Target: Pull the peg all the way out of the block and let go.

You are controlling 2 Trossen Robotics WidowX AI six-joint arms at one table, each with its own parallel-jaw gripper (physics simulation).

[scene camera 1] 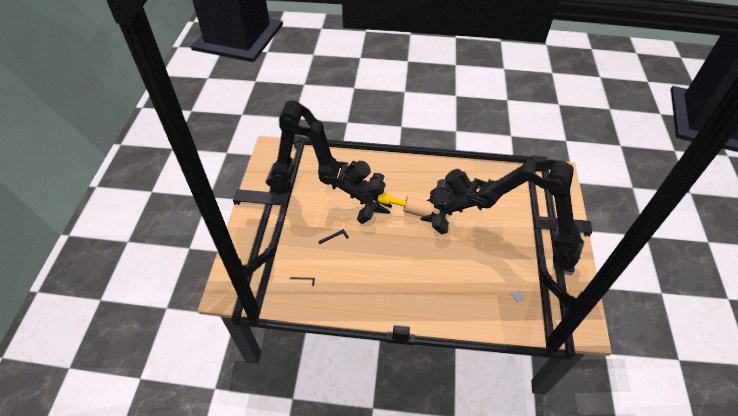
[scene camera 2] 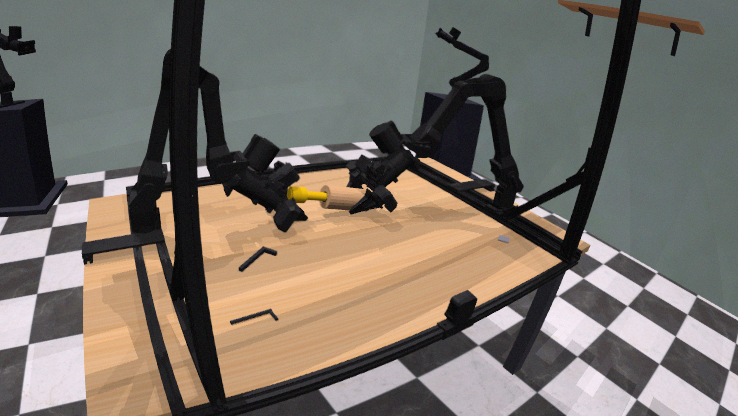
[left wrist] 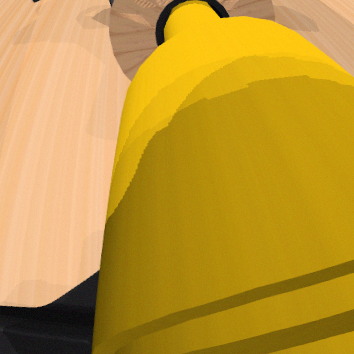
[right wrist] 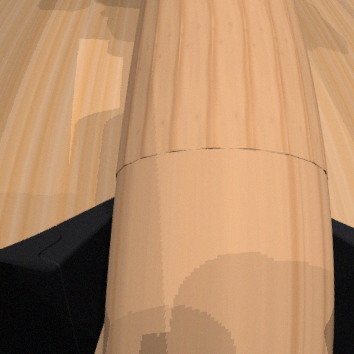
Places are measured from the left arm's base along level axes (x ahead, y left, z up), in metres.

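Where they show: left gripper, fingertip midpoint: [scene camera 1: 390, 210] [scene camera 2: 305, 216]; right gripper, fingertip midpoint: [scene camera 1: 422, 212] [scene camera 2: 344, 207] [right wrist: 207, 211]; left arm's base, origin of the base link: [scene camera 1: 280, 189] [scene camera 2: 145, 229]; right arm's base, origin of the base link: [scene camera 1: 563, 262] [scene camera 2: 503, 205].
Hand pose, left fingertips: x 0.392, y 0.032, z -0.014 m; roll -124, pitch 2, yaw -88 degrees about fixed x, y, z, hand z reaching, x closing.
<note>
Each offset is from my left fingertips to the top centre of the thing. "*": to the spot under its first point.
The yellow peg @(0.018 m ahead, 0.003 m left, 0.080 m up) [scene camera 1: 385, 198] [scene camera 2: 298, 194] [left wrist: 225, 175] lies roughly level above the table. Its narrow shaft enters the black-rimmed hole in the end face of the round wooden block @(0.106 m ahead, 0.013 m left, 0.073 m up) [scene camera 1: 419, 206] [scene camera 2: 342, 197] [left wrist: 127, 50] [right wrist: 220, 100]; a stretch of shaft shows outside the block. My left gripper [scene camera 1: 381, 198] [scene camera 2: 293, 195] is shut on the peg's thick head; in the left wrist view a dark finger meets the head's left side, and the other finger is hidden. My right gripper [scene camera 1: 429, 209] [scene camera 2: 354, 197] is shut on the block and holds it above the table, with dark fingers on both sides.
Two black L-shaped keys @(0.149 m back, 0.170 m right, 0.003 m up) [scene camera 1: 330, 237] [scene camera 2: 253, 259] lie on the table. A small grey square @(* 0.456 m ahead, 0.207 m right, 0.002 m down) [scene camera 1: 517, 296] [scene camera 2: 503, 239] lies at the right. A black box @(* 0.148 m ahead, 0.444 m right, 0.048 m up) [scene camera 1: 401, 333] [scene camera 2: 460, 305] sits on the front rail. Upright black frame posts stand at the table's sides.
</note>
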